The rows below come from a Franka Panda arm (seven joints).
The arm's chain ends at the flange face. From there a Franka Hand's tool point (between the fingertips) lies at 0.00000 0.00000 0.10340 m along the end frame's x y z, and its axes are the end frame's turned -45 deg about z.
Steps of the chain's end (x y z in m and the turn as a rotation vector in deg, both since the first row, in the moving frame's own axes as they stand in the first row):
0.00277 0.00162 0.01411 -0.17 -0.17 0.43
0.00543 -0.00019 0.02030 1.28 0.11 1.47
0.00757 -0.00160 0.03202 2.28 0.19 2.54
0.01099 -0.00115 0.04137 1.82 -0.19 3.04
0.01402 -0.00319 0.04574 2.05 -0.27 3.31
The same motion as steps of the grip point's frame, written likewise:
0.00038 0.00310 0.01411 0.00 -0.24 0.43
0.00577 0.00224 0.02027 0.83 0.98 1.47
0.00969 0.00163 0.03194 1.48 1.75 2.54
0.01073 0.00445 0.04132 1.42 1.15 3.04
0.01452 0.00477 0.04567 1.64 1.26 3.31

